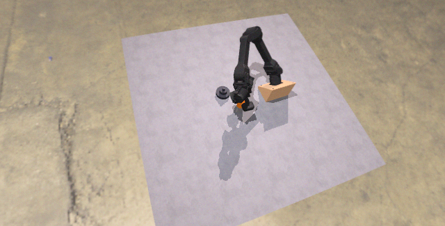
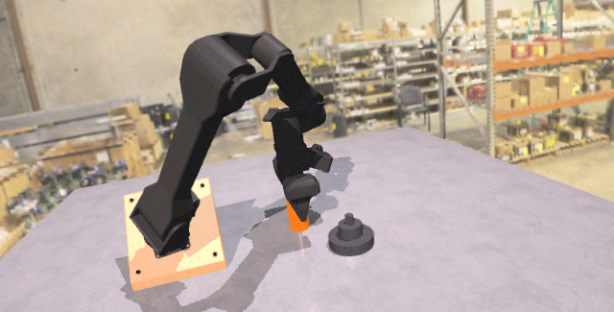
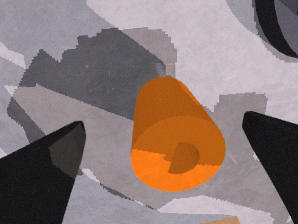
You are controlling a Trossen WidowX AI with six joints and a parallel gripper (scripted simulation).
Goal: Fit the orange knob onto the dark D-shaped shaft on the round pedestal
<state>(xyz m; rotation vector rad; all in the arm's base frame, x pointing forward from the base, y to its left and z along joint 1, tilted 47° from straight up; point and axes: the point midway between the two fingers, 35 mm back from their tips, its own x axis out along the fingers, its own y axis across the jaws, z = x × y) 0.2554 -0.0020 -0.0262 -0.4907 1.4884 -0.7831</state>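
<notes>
Right now the orange knob is right at my gripper tip. The rest, counted from my gripper tip: pedestal (12 cm to the right, 6 cm ahead).
</notes>
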